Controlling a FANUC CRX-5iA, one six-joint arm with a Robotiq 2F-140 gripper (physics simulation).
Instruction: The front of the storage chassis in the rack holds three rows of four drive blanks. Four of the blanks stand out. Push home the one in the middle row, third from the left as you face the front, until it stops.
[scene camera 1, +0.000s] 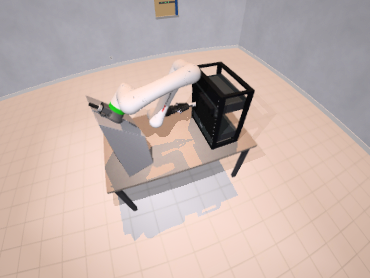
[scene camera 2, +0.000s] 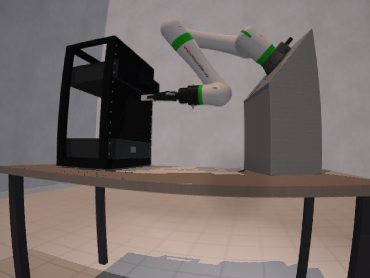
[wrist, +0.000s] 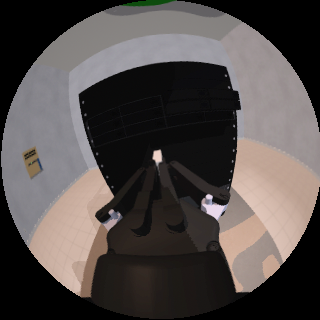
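Seen in the pictures: gripper, between the fingertips: (scene camera 1: 195, 104) (scene camera 2: 141, 98) (wrist: 158, 155); arm's base, origin of its link: (scene camera 1: 112, 116) (scene camera 2: 276, 64).
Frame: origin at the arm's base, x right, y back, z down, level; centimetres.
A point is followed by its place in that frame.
Observation:
The storage chassis (wrist: 142, 119) {z 9.6, x -5.9, y -72.3 cm} shows its dark front across the upper part of the rack (scene camera 1: 243, 118) {z 21.2, x 27.8, y -97.1 cm} (scene camera 2: 106, 110) {z 28.2, x -25.1, y -77.0 cm} in the wrist view. Thin lines divide it into rows of blanks. At its right end a blank (wrist: 236, 100) {z 7.5, x 19.7, y -65.9 cm} stands out past the rack's edge. The third-column, middle-row blank (wrist: 185, 106) {z 8.8, x 4.0, y -67.7 cm} is too dark to tell how far it stands out. My gripper (scene camera 1: 193, 104) {z 18.7, x -4.3, y -68.3 cm} (scene camera 2: 146, 97) {z 18.7, x -4.3, y -68.3 cm} (wrist: 158, 155) {z 18.7, x -4.3, y -68.3 cm} is shut and empty, its pale fingertips pointing at the rack front. In the wrist view they appear below the chassis rows; whether they touch anything cannot be told.
The rack stands on a wooden table (scene camera 1: 172, 173) {z 54.1, x 30.0, y -27.9 cm} (scene camera 2: 210, 189) {z 54.9, x -52.1, y -32.6 cm}. A grey slanted pedestal (scene camera 1: 129, 150) {z 22.0, x 15.4, y -2.6 cm} (scene camera 2: 295, 125) {z 33.9, x -22.1, y 0.8 cm} carries the arm at the table's other end. A lower unit (scene camera 2: 132, 149) {z 44.1, x -1.0, y -73.3 cm} with a small light square sits at the rack's bottom. A poster (scene camera 1: 166, 8) (wrist: 33, 162) hangs on the wall.

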